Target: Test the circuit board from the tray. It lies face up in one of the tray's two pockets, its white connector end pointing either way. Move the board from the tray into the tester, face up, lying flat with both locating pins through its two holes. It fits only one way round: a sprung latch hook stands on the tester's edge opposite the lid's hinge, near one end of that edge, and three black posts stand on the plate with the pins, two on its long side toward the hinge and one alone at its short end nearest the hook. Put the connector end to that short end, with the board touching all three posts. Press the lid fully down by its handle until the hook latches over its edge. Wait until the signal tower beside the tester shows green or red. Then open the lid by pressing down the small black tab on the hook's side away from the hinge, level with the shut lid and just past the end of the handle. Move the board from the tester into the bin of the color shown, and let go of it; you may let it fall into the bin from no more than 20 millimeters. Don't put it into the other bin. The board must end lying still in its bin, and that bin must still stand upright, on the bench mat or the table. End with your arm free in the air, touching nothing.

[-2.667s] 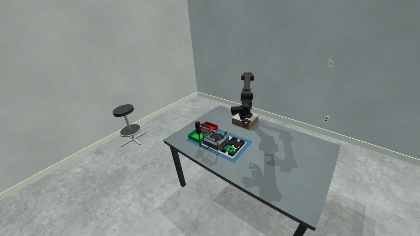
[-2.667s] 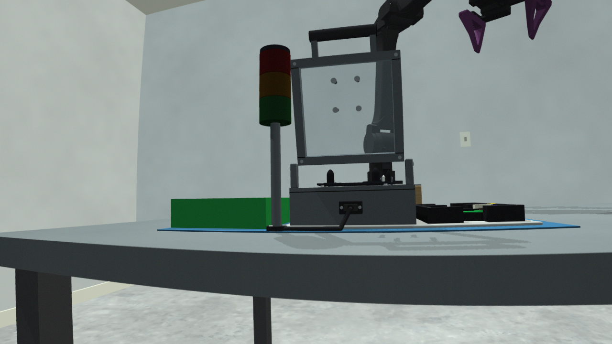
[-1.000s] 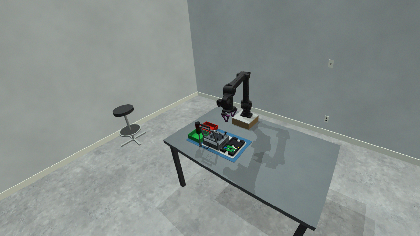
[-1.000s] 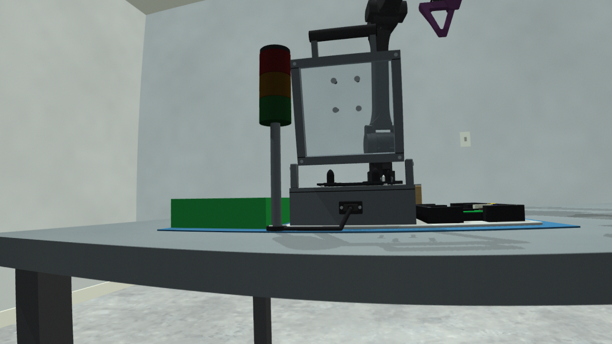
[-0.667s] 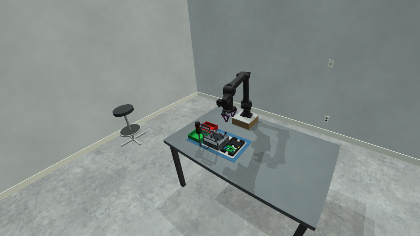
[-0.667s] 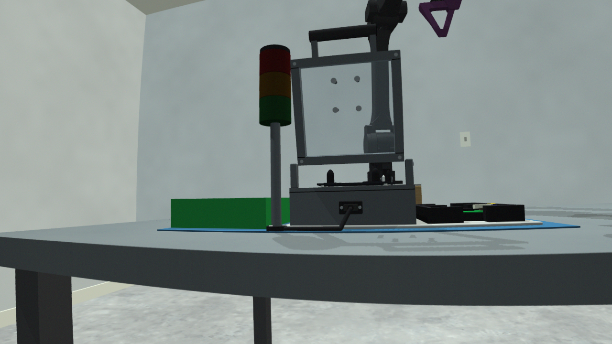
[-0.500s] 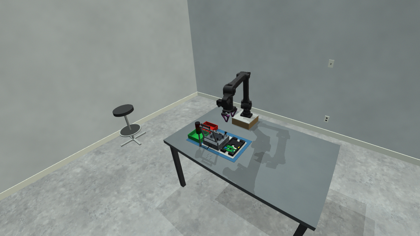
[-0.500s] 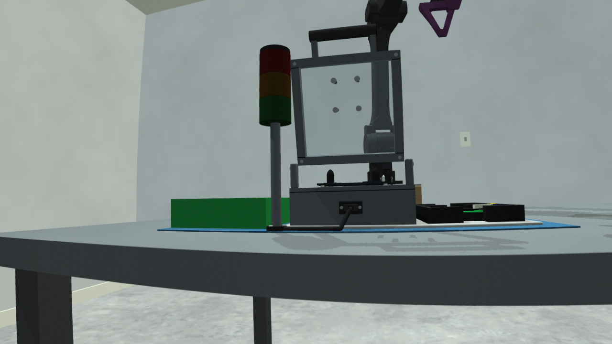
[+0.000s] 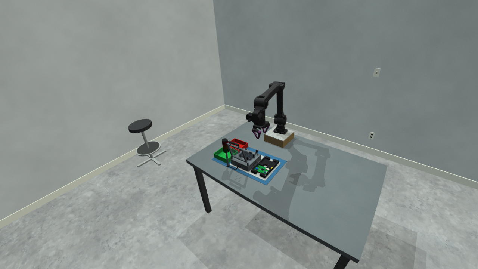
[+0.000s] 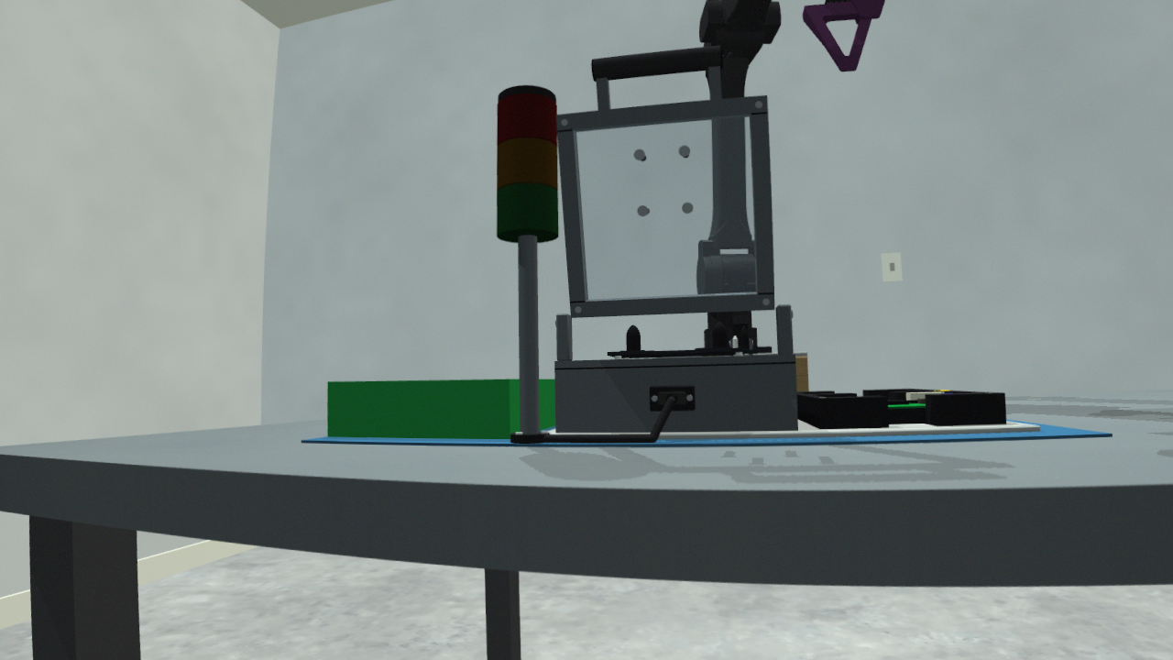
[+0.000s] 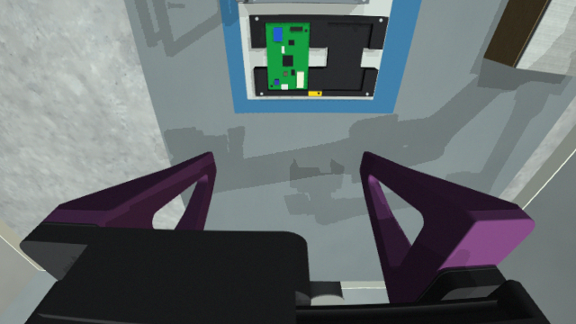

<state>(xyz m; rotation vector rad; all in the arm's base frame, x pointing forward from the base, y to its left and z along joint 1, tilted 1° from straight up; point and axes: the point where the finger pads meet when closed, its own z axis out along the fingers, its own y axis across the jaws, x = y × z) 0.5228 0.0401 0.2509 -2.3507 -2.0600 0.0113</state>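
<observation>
My hand is 31 cm above the green circuit board. The rest, counted from my hand: black tester plate 26 cm below, 16 cm to the right, 5 cm behind; then black latch hook 25 cm below, 12 cm behind, 10 cm to the right; then clear lid 18 cm to the right, 15 cm below, 6 cm ahead.
</observation>
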